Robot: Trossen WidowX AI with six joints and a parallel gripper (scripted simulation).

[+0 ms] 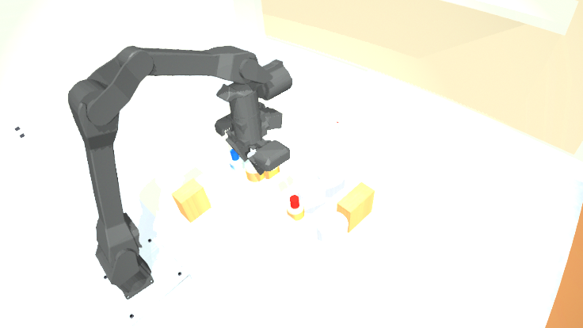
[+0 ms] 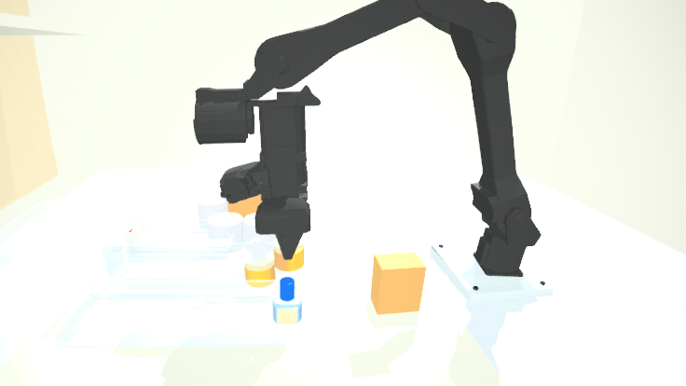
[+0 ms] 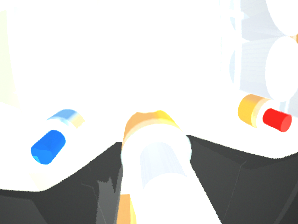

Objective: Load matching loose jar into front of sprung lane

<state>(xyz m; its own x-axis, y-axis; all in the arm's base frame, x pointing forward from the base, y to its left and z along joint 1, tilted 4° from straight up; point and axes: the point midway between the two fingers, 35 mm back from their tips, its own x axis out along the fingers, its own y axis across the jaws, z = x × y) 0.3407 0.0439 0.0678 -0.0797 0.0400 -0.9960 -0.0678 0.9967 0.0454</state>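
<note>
My gripper tip is now 10 mm past the blue-capped jar, 80 mm to the right of it and 20 mm above it. Also, from my gripper tip: see-through lane 150 mm ahead, 10 mm to the right, 40 mm below.
</note>
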